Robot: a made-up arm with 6 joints. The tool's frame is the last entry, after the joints. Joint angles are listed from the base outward.
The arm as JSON. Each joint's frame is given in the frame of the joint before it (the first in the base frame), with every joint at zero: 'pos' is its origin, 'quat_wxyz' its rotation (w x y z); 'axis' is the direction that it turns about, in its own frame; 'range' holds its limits. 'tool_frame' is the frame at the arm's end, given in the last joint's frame.
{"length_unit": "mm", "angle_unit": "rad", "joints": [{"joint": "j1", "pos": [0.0, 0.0, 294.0], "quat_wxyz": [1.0, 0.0, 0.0, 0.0], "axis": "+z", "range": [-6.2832, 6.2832]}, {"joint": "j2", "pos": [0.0, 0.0, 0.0], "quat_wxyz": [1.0, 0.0, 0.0, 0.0], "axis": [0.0, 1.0, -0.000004], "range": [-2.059, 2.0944]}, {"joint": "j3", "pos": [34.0, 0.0, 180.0], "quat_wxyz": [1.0, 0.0, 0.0, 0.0], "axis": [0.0, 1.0, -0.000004], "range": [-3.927, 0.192]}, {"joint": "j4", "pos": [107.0, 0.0, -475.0], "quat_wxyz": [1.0, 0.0, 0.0, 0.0], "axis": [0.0, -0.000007, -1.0], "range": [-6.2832, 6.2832]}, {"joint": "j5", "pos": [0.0, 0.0, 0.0], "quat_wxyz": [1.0, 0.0, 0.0, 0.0], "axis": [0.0, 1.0, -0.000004], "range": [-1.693, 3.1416]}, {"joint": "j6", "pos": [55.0, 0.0, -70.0], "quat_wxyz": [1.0, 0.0, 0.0, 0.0], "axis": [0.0, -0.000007, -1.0], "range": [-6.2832, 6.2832]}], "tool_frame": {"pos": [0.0, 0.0, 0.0], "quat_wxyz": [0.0, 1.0, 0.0, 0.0]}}
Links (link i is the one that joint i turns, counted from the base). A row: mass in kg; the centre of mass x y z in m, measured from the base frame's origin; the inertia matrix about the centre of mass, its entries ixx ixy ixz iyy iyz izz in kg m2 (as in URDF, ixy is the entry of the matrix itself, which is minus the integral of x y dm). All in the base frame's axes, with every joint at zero. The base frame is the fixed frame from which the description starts. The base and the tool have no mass.
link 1: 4.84; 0.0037 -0.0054 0.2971; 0.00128 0 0 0.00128 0 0.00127
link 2: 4.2; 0.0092 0.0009 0.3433; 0.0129 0 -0.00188 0.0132 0 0.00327
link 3: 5.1; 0.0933 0.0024 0.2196; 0.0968 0 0.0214 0.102 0 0.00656
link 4: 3.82; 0.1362 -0.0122 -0.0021; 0.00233 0 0 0.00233 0 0.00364
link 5: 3.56; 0.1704 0.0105 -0.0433; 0.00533 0 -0.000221 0.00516 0 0.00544
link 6: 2.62; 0.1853 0.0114 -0.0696; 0.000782 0 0 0.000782 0 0.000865
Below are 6 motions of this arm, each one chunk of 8 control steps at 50 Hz.
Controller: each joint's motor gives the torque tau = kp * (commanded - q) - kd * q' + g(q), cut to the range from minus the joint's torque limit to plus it. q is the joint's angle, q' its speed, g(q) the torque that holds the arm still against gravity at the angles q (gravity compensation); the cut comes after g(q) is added. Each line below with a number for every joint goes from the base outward.
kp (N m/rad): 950 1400 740 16 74 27
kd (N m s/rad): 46 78 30 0.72 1.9 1.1
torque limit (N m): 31 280 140 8.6 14 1.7
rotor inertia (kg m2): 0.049 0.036 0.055 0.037 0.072 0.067
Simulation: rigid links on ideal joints. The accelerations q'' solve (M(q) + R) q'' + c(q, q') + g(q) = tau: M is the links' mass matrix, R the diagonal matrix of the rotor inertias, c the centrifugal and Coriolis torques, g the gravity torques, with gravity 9.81 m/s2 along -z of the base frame. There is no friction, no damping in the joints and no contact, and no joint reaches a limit. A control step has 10 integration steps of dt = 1/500 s. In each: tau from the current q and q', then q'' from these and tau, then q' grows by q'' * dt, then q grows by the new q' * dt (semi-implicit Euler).
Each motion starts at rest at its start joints. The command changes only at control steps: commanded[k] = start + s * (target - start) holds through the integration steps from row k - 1 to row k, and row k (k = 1, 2, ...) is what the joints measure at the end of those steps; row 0 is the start. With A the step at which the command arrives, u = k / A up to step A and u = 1 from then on. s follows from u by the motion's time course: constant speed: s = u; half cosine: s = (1 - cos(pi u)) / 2; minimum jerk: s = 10 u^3 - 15 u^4 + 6 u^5; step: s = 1 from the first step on.
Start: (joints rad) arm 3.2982 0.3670 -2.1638 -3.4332 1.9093 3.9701
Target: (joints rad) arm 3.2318 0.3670 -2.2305 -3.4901 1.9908 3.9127
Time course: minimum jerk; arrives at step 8
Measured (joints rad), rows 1 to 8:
1: 3.2981 0.3671 -2.1640 -3.4335 1.9095 3.9700
2: 3.2976 0.3679 -2.1653 -3.4354 1.9108 3.9694
3: 3.2957 0.3696 -2.1684 -3.4418 1.9150 3.9674
4: 3.2916 0.3721 -2.1740 -3.4550 1.9237 3.9630
5: 3.2848 0.3748 -2.1815 -3.4755 1.9373 3.9556
6: 3.2753 0.3768 -2.1903 -3.5009 1.9544 3.9456
7: 3.2642 0.3776 -2.1991 -3.5263 1.9721 3.9342
8: 3.2528 0.3768 -2.2072 -3.5460 1.9870 3.9232

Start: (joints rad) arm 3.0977 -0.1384 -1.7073 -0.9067 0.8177 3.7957
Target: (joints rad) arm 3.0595 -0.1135 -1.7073 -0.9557 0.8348 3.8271
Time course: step
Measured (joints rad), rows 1 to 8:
1: 3.0952 -0.1338 -1.7122 -0.9097 0.8166 3.7980
2: 3.0891 -0.1297 -1.7150 -0.9177 0.8139 3.8031
3: 3.0815 -0.1265 -1.7159 -0.9286 0.8137 3.8095
4: 3.0737 -0.1238 -1.7154 -0.9406 0.8174 3.8163
5: 3.0667 -0.1215 -1.7141 -0.9518 0.8245 3.8226
6: 3.0610 -0.1194 -1.7123 -0.9610 0.8332 3.8278
7: 3.0567 -0.1175 -1.7101 -0.9676 0.8415 3.8317
8: 3.0538 -0.1157 -1.7079 -0.9712 0.8478 3.8341

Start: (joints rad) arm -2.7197 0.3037 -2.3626 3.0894 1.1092 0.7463
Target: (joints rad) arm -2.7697 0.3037 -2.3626 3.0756 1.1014 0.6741
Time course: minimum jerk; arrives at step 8
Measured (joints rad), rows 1 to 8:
1: -2.7198 0.3037 -2.3626 3.0893 1.1092 0.7462
2: -2.7202 0.3037 -2.3626 3.0885 1.1090 0.7455
3: -2.7217 0.3037 -2.3626 3.0861 1.1085 0.7432
4: -2.7249 0.3037 -2.3626 3.0813 1.1075 0.7380
5: -2.7303 0.3037 -2.3626 3.0742 1.1061 0.7292
6: -2.7377 0.3037 -2.3626 3.0661 1.1043 0.7172
7: -2.7464 0.3037 -2.3626 3.0591 1.1026 0.7032
8: -2.7551 0.3038 -2.3625 3.0553 1.1013 0.6893

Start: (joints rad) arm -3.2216 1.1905 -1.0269 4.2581 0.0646 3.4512
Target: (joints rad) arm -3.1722 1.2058 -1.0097 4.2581 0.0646 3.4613
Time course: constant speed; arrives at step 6
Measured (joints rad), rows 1 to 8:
1: -3.2199 1.1907 -1.0270 4.2586 0.0654 3.4515
2: -3.2159 1.1913 -1.0270 4.2599 0.0669 3.4523
3: -3.2101 1.1921 -1.0267 4.2622 0.0683 3.4535
4: -3.2032 1.1933 -1.0259 4.2651 0.0693 3.4552
5: -3.1956 1.1948 -1.0245 4.2684 0.0694 3.4572
6: -3.1877 1.1966 -1.0226 4.2717 0.0688 3.4593
7: -3.1813 1.1985 -1.0200 4.2741 0.0670 3.4612
8: -3.1771 1.2004 -1.0169 4.2748 0.0643 3.4625

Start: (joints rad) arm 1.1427 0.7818 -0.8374 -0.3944 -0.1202 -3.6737
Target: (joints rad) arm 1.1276 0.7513 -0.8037 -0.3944 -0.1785 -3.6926
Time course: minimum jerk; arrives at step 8
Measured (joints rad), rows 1 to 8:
1: 1.1427 0.7817 -0.8373 -0.3944 -0.1203 -3.6737
2: 1.1424 0.7808 -0.8363 -0.3947 -0.1212 -3.6739
3: 1.1416 0.7785 -0.8338 -0.3954 -0.1244 -3.6746
4: 1.1400 0.7748 -0.8296 -0.3966 -0.1313 -3.6761
5: 1.1377 0.7700 -0.8239 -0.3981 -0.1425 -3.6785
6: 1.1350 0.7651 -0.8177 -0.3994 -0.1567 -3.6817
7: 1.1323 0.7609 -0.8121 -0.3998 -0.1712 -3.6854
8: 1.1302 0.7579 -0.8080 -0.3991 -0.1829 -3.6891

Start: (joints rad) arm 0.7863 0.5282 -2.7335 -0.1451 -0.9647 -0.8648
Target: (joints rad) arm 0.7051 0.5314 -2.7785 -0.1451 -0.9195 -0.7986
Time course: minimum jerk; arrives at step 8
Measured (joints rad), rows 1 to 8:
1: 0.7862 0.5283 -2.7337 -0.1453 -0.9646 -0.8647
2: 0.7853 0.5288 -2.7346 -0.1469 -0.9637 -0.8639
3: 0.7824 0.5301 -2.7371 -0.1516 -0.9609 -0.8613
4: 0.7763 0.5320 -2.7412 -0.1608 -0.9550 -0.8557
5: 0.7663 0.5340 -2.7467 -0.1740 -0.9459 -0.8466
6: 0.7532 0.5357 -2.7529 -0.1883 -0.9347 -0.8344
7: 0.7385 0.5366 -2.7589 -0.1993 -0.9232 -0.8208
8: 0.7246 0.5364 -2.7641 -0.2028 -0.9140 -0.8079

